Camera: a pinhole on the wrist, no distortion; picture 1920 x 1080 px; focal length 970.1 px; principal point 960.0 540.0 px. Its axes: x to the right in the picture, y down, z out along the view. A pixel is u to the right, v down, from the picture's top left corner.
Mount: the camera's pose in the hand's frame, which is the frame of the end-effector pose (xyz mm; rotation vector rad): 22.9 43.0 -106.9 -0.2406 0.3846 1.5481
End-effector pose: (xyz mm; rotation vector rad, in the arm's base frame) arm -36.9 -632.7 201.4 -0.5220 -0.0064 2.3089
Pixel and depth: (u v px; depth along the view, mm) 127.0 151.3 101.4
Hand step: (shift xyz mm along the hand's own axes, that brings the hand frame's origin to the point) 74.1 1.4 16.2
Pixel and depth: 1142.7 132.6 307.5
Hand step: 177.8 213.4 141.3
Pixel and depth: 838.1 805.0 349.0
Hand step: -40.1 139.4 238.8
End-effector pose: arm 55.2 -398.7 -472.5 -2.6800 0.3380 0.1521
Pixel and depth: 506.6 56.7 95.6
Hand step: 79.7 38.1 -6.1
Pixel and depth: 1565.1 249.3 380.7
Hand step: 165.8 407.5 140.2
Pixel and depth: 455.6 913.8 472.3
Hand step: -111.6 2.7 437.9
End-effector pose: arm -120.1 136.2 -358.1 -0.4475 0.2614 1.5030
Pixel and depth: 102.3 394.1 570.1
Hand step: 168.7 -202.1 603.8
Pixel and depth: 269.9 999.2 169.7
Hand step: -39.7 -1.2 102.8
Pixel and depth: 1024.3 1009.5 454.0
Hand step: -156.1 250.4 317.7
